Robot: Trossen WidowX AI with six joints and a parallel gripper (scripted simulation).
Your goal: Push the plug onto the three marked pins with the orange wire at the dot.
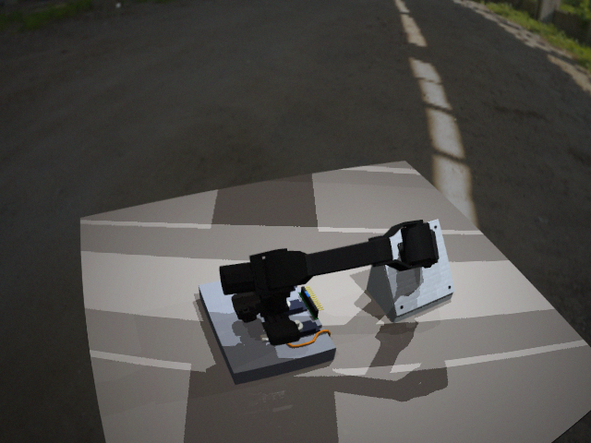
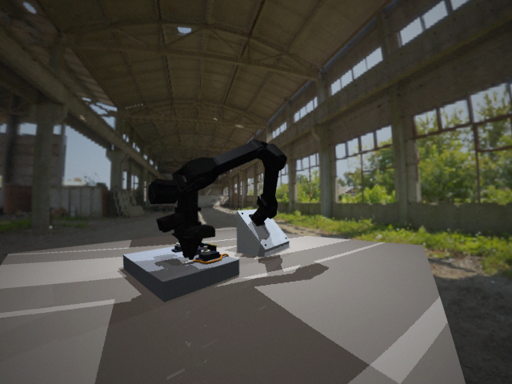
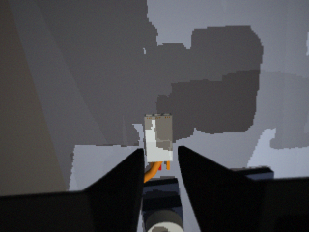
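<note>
The blue band is 13 cm behind my gripper tip, 8 cm to the right of it and 1 cm above it. From my gripper tip the other things lie so: grey printed holder 3 cm ahead, 7 cm to the right, 4 cm below.
</note>
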